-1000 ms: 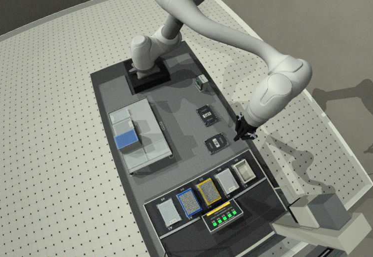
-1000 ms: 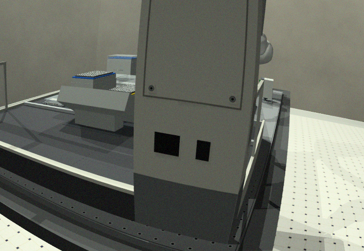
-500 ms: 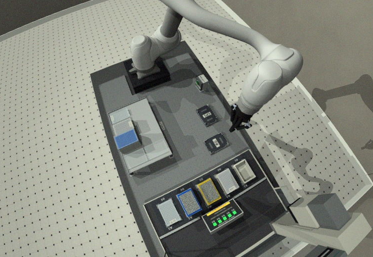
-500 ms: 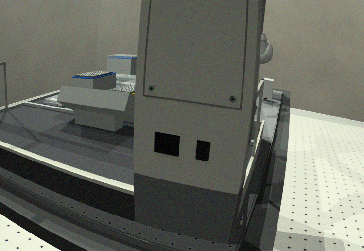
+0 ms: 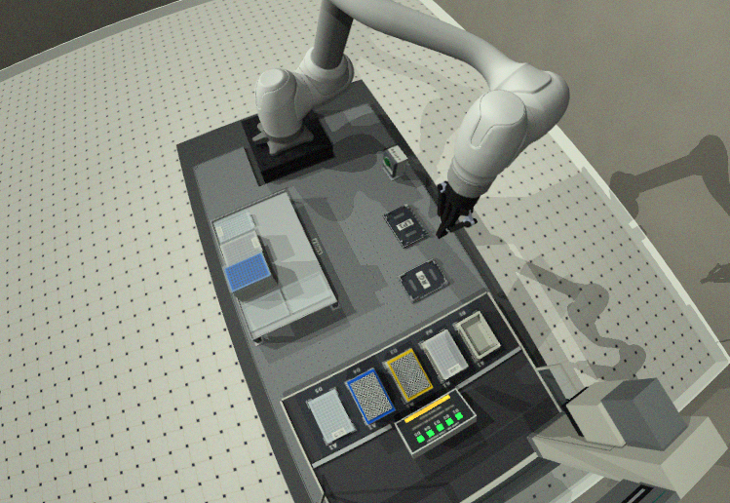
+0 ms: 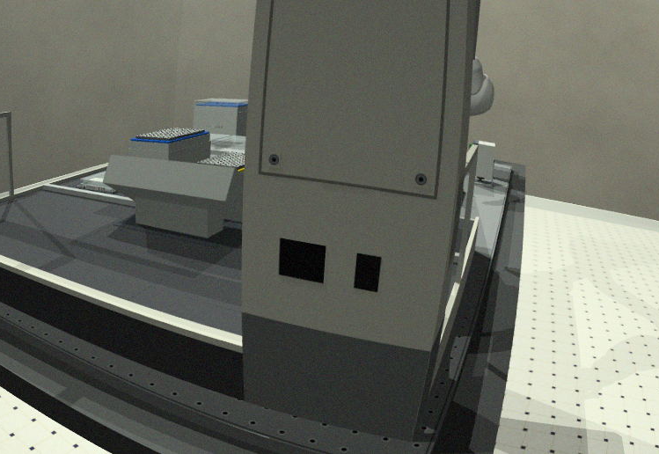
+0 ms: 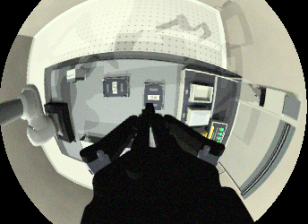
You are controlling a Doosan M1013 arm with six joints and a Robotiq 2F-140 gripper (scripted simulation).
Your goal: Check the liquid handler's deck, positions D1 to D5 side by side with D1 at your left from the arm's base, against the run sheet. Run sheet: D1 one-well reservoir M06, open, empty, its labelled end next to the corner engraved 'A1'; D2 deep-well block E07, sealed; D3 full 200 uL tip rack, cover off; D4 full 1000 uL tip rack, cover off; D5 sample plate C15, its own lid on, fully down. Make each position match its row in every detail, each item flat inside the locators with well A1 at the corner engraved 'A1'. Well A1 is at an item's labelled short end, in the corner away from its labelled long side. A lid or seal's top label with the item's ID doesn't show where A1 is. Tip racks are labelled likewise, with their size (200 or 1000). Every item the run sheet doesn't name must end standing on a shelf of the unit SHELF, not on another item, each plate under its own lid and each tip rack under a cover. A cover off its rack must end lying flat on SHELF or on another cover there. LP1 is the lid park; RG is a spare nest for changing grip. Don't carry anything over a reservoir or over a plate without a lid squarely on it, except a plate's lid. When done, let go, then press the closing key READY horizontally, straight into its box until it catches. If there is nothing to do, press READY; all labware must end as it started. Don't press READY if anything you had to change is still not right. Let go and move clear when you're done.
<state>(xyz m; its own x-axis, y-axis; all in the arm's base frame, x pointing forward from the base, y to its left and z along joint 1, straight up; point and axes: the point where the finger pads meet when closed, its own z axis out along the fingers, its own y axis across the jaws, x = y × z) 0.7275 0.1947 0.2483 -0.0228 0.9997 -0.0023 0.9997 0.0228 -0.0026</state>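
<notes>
Right now my hand is 40 cm past the ready key box, 25 cm above it and 10 cm to the right of it. Also, from my hand: one-well reservoir (28 cm ahead, 26 cm below, 2 cm to the left); then sealed deep-well block (27 cm ahead, 24 cm below, 11 cm to the right); then spare nest (31 cm below, 3 cm ahead, 2 cm to the right).
</notes>
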